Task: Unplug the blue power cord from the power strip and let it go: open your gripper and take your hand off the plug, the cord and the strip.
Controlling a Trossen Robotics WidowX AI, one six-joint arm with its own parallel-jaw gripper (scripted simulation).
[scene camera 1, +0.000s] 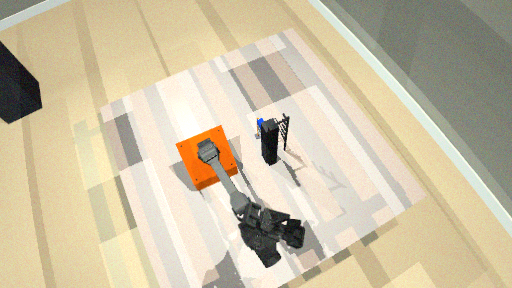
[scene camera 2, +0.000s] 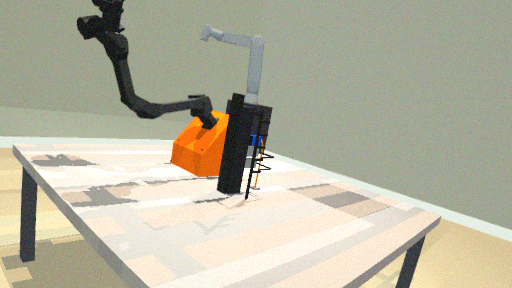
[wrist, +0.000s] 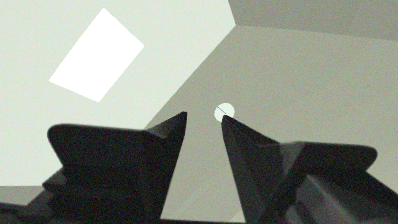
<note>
In view: the gripper [scene camera 1: 295, 219].
The gripper is seen too in the wrist view [wrist: 204, 118].
</note>
